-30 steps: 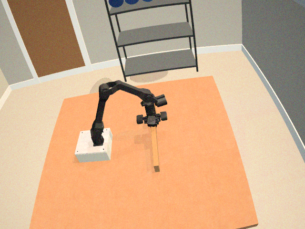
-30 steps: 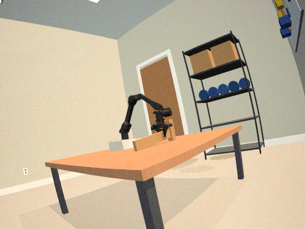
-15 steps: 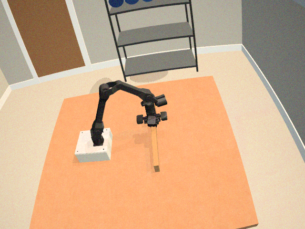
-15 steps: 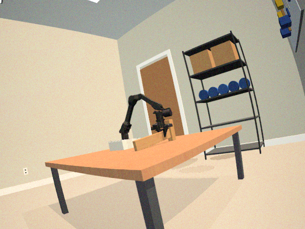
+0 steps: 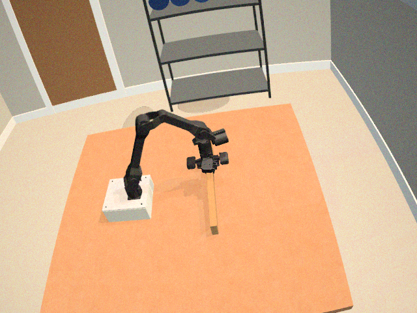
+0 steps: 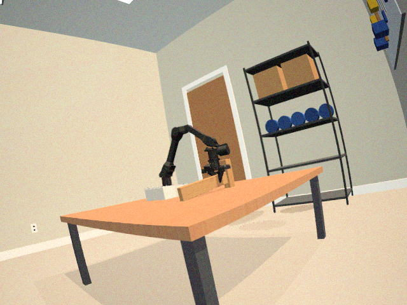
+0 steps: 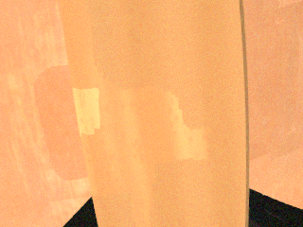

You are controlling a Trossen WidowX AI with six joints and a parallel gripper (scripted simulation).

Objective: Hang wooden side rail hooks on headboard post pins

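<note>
My gripper tip is 110 mm to the right of the wooden headboard post and 40 mm below it.
</note>
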